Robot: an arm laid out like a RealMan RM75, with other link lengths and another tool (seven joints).
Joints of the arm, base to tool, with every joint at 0 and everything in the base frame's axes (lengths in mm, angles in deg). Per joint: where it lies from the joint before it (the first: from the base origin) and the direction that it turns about. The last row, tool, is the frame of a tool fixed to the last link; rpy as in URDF.
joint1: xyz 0 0 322.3 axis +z
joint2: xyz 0 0 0 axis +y
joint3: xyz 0 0 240.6 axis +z
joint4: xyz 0 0 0 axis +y
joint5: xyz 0 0 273 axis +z
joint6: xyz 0 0 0 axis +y
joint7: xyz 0 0 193 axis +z
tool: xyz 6 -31 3 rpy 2.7 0 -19.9
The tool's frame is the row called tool.
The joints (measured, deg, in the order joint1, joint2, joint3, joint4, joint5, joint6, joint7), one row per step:
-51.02 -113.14 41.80 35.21 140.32 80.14 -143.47
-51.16 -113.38 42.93 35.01 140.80 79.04 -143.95
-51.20 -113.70 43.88 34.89 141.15 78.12 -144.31
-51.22 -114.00 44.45 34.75 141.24 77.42 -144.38
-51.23 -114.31 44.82 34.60 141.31 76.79 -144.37
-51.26 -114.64 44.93 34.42 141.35 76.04 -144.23
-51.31 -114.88 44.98 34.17 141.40 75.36 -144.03
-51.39 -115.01 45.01 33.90 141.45 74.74 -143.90
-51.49 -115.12 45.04 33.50 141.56 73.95 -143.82
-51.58 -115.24 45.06 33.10 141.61 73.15 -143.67
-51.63 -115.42 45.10 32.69 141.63 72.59 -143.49
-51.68 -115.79 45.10 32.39 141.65 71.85 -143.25
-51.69 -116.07 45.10 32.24 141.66 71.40 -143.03
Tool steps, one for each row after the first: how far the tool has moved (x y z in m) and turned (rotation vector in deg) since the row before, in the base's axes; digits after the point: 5 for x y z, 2 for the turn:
-0.00112 0.00080 -0.00388 -0.04 1.25 0.06
-0.00091 0.00012 -0.00412 -0.07 0.95 0.02
-0.00015 0.00004 -0.00364 -0.01 0.44 -0.10
-0.00010 -0.00008 -0.00350 0.03 0.27 -0.09
0.00004 0.00050 -0.00320 0.25 0.10 -0.11
-0.00023 0.00052 -0.00263 0.22 0.11 -0.12
-0.00034 0.00078 -0.00171 0.25 0.13 -0.06
-0.00095 0.00090 -0.00188 0.33 0.21 0.05
-0.00082 0.00092 -0.00195 0.34 0.16 -0.01
-0.00071 -0.00027 -0.00294 0.05 0.05 0.01
0.00008 -0.00003 -0.00393 0.17 0.00 -0.11
0.00018 -0.00019 -0.00276 0.08 -0.01 -0.14

